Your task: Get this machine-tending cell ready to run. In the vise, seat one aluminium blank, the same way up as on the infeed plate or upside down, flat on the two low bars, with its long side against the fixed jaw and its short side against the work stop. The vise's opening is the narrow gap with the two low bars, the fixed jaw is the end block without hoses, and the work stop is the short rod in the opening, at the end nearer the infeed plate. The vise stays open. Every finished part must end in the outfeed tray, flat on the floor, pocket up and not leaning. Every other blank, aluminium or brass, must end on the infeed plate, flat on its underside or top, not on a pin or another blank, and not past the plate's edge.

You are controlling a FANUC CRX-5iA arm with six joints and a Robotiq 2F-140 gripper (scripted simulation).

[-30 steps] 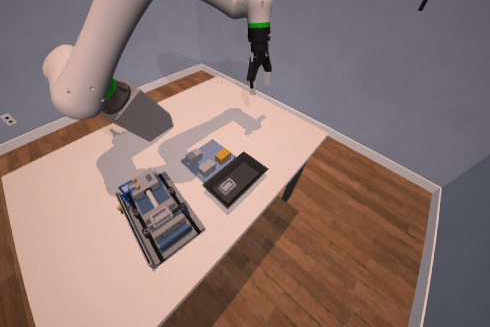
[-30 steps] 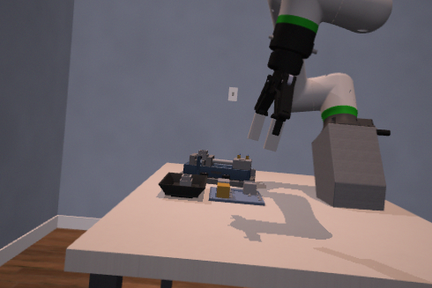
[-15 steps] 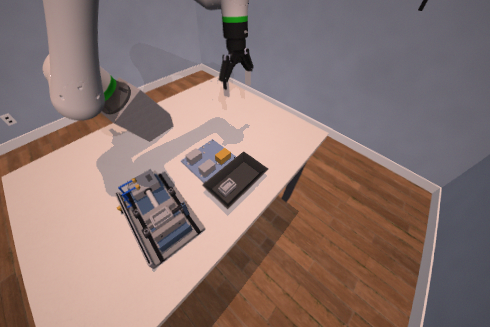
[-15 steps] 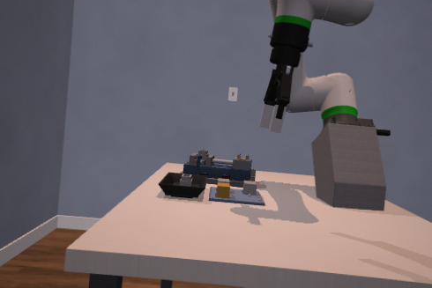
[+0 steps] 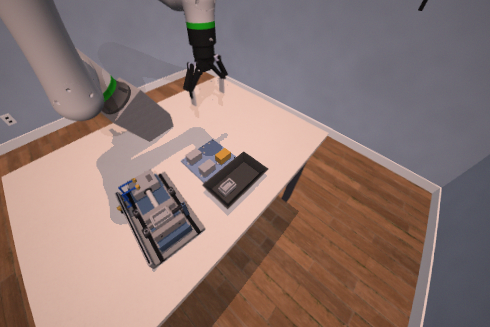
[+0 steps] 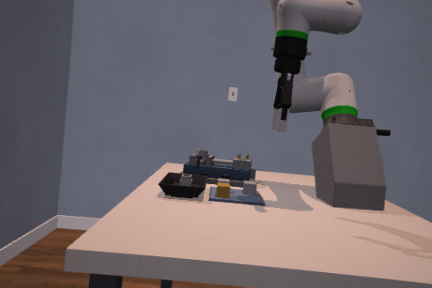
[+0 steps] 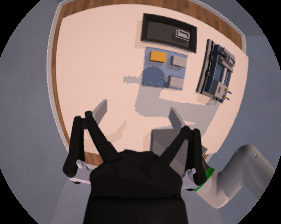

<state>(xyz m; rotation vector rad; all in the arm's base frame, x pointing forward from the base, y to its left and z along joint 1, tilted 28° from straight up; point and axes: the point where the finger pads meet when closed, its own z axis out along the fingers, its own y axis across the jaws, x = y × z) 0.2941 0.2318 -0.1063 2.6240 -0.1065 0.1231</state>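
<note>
Right now my hand is 14 cm short of the brass blank, 7 cm to the left of it and 21 cm above it. Round my hand: vise: 14 cm ahead, 40 cm to the right, 20 cm below.
</note>
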